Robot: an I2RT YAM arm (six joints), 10 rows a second.
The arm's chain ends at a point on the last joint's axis. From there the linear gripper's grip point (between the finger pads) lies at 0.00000 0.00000 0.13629 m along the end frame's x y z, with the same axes.
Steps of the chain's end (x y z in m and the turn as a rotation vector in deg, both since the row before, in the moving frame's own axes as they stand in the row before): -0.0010 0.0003 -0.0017 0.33 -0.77 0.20; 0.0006 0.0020 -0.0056 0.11 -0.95 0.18; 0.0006 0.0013 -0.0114 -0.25 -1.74 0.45; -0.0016 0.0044 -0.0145 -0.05 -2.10 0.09; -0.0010 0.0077 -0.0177 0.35 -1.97 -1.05; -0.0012 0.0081 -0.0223 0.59 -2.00 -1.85
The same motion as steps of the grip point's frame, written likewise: -0.0028 -0.0005 -0.0017 0.33 -0.77 0.20; -0.0017 0.0017 -0.0056 0.11 -0.95 0.18; -0.0035 0.0019 -0.0115 -0.25 -1.74 0.45; -0.0066 0.0045 -0.0146 -0.05 -2.10 0.09; -0.0057 0.0069 -0.0178 0.35 -1.97 -1.05; -0.0060 0.0068 -0.0224 0.59 -2.00 -1.85
